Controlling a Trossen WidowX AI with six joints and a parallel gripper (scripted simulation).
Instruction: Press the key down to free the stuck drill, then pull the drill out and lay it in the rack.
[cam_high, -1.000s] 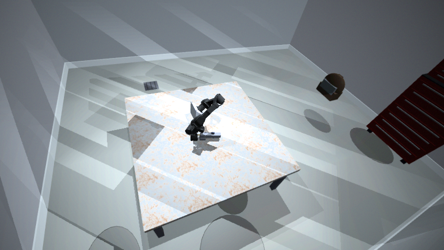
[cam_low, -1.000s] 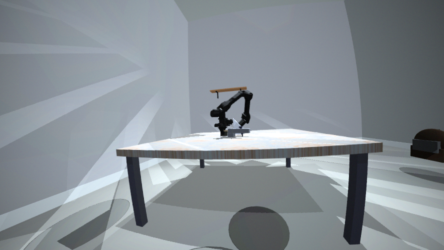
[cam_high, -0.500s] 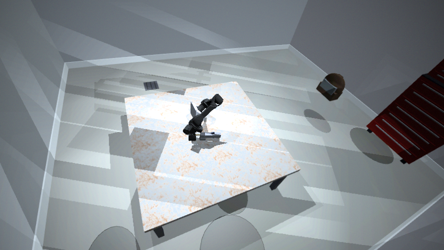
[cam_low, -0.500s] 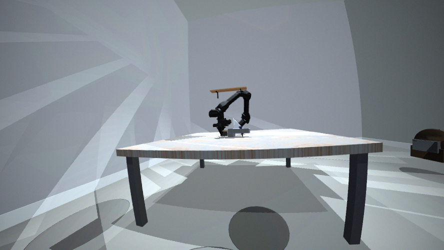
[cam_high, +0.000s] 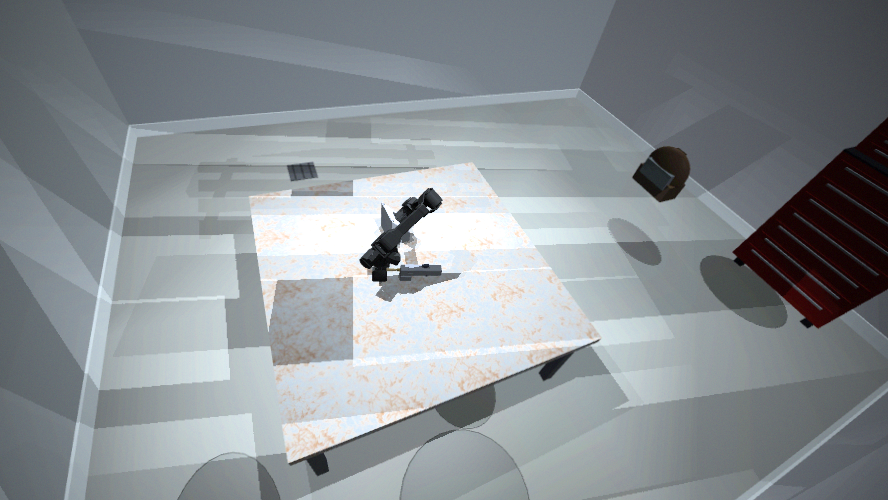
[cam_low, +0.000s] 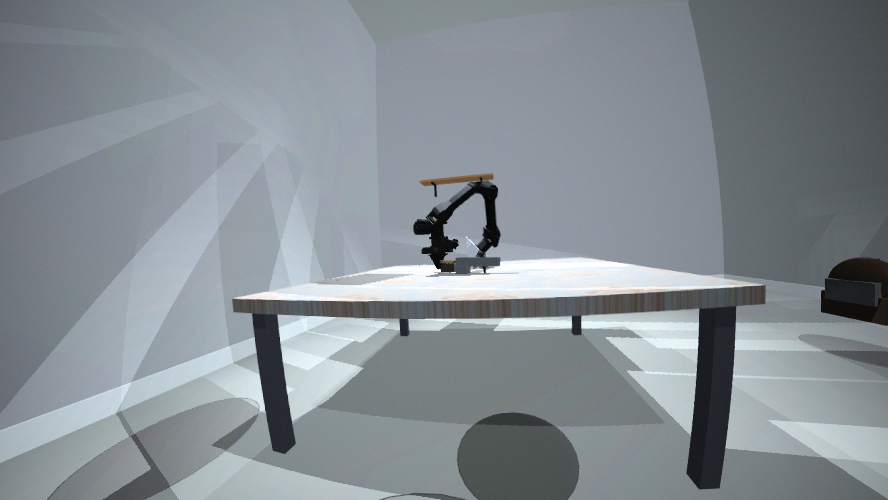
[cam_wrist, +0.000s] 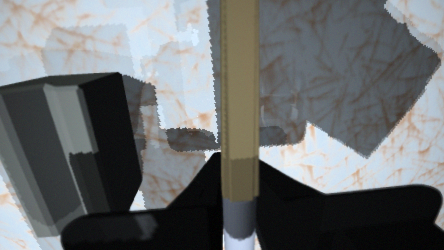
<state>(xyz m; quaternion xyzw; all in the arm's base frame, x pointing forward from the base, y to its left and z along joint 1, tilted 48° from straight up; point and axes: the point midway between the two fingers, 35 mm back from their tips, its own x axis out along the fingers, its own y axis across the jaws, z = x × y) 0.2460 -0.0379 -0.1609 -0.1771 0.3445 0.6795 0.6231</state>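
Right now my gripper tip is 4 cm to the right of the drill, 3 cm below it and 1 cm short of it. Also, from my gripper tip: rack 7 cm behind, 3 cm to the left; then dark key 20 cm to the left, 4 cm ahead, 3 cm above.
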